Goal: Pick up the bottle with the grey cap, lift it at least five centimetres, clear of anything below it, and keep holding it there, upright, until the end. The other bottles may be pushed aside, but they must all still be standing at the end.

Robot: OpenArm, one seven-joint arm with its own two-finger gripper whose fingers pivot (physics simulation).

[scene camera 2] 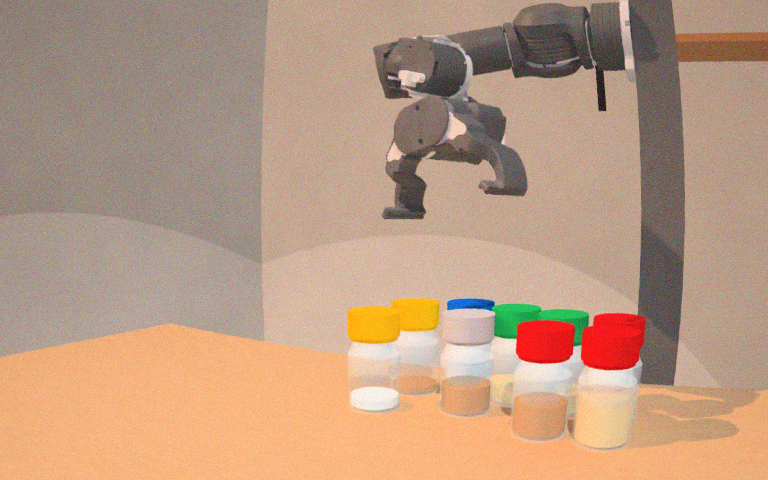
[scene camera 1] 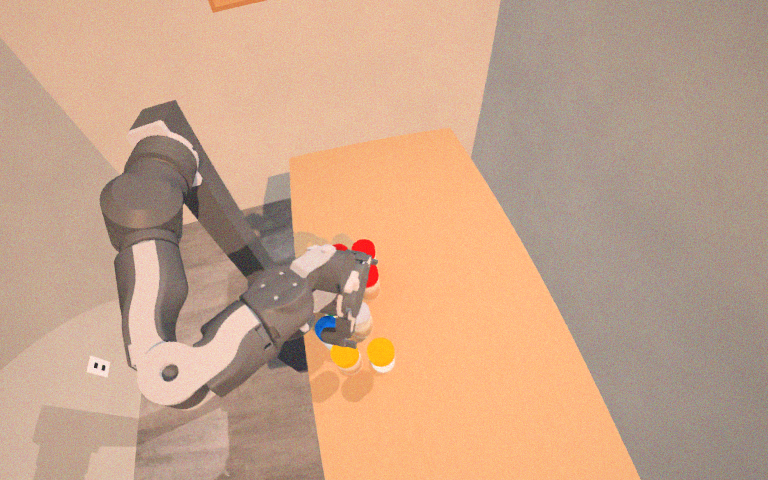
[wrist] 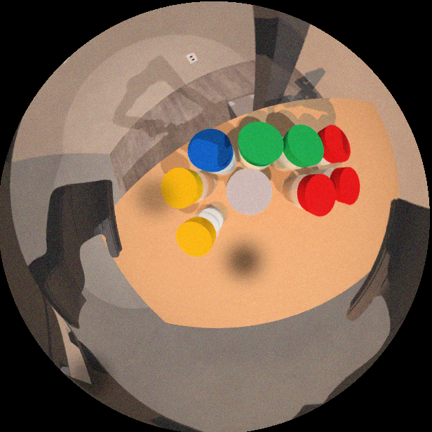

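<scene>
The grey-capped bottle (scene camera 1: 363,316) (scene camera 2: 467,328) (wrist: 249,191) stands upright on the table, with brown contents low inside. In the top scene view the gripper partly hides it. My gripper (scene camera 1: 360,301) (scene camera 2: 447,199) is open and empty, its fingers wide apart. In the side scene view it hangs well above the caps, roughly over the grey one, and is tilted, its left fingertip lower than the right. In the wrist view the grey cap lies between the two fingers' sides, above the line joining the fingertips.
Upright neighbours: a blue-capped bottle (scene camera 1: 325,326) (wrist: 210,150), two green-capped ones (wrist: 260,143) (wrist: 303,145) behind, two yellow-capped ones (scene camera 2: 373,325) (scene camera 2: 415,314) on the left, and three red-capped ones (wrist: 320,195) (wrist: 345,185) (wrist: 333,144) on the right. The table (scene camera 1: 453,283) extends beyond them.
</scene>
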